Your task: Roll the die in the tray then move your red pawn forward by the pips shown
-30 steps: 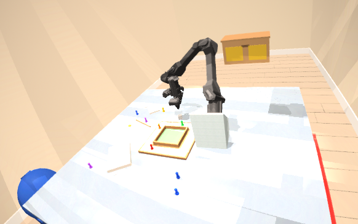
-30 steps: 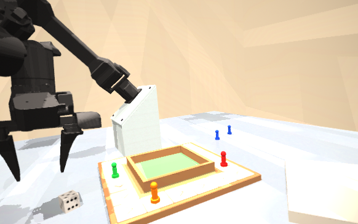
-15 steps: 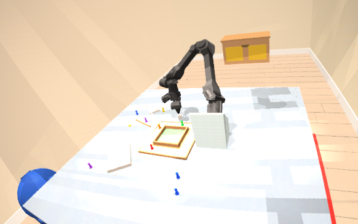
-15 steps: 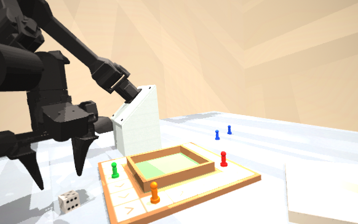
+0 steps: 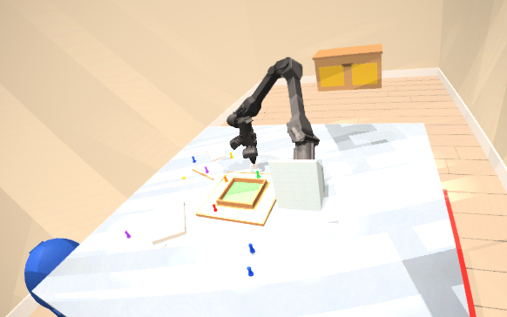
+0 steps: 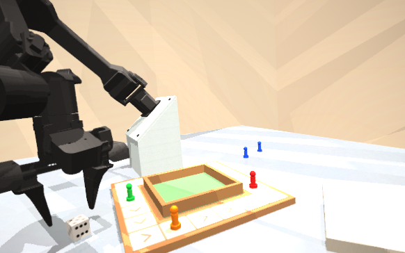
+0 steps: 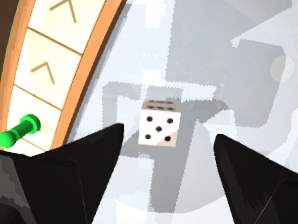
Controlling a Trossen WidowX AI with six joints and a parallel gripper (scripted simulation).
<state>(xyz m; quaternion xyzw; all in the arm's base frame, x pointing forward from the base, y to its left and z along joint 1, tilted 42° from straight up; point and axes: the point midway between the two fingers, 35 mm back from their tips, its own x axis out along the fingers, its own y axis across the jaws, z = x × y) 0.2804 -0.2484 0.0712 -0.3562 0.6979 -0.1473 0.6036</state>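
My gripper tip is 20 mm above the white die and 10 mm to the right of it. Round my gripper tip: green pawn 100 mm to the left, 50 mm behind, 10 mm below; red pawn 310 mm to the left, 60 mm ahead, 10 mm below; orange pawn 130 mm to the left, 90 mm ahead, 10 mm below.
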